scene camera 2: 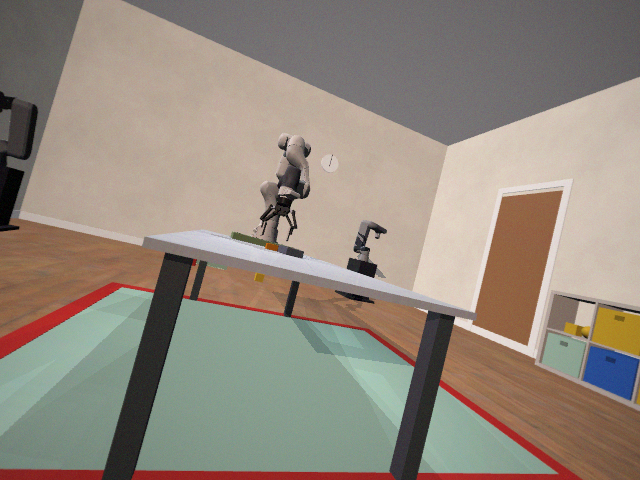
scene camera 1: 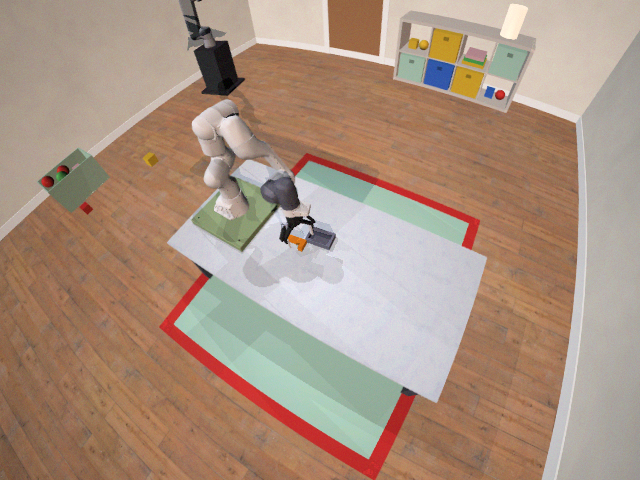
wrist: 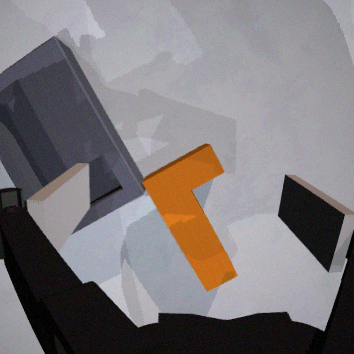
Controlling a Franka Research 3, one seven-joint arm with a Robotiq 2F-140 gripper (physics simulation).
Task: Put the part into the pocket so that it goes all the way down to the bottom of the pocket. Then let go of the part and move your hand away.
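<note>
An orange L-shaped part (scene camera 1: 297,241) (scene camera 2: 271,246) (wrist: 182,200) lies flat on the table, outside the pocket. Its outer corner is at or very near a corner of the dark grey block (scene camera 1: 321,244) (scene camera 2: 292,251) (wrist: 131,186). The block has the pocket in its top; in the wrist view one fingertip hides part of it. My gripper (scene camera 1: 298,232) (scene camera 2: 276,235) (wrist: 187,190) is open and empty above the part. In the wrist view its left fingertip shows over the block's near end and its right fingertip to the right of the part.
The white table (scene camera 1: 382,294) (scene camera 2: 330,271) bears the arm's green base plate (scene camera 1: 235,235) (scene camera 2: 248,238), behind the part and the block. A storage shelf, another robot on a black pedestal (scene camera 1: 217,67) (scene camera 2: 361,267) and a box of balls stand away from the table.
</note>
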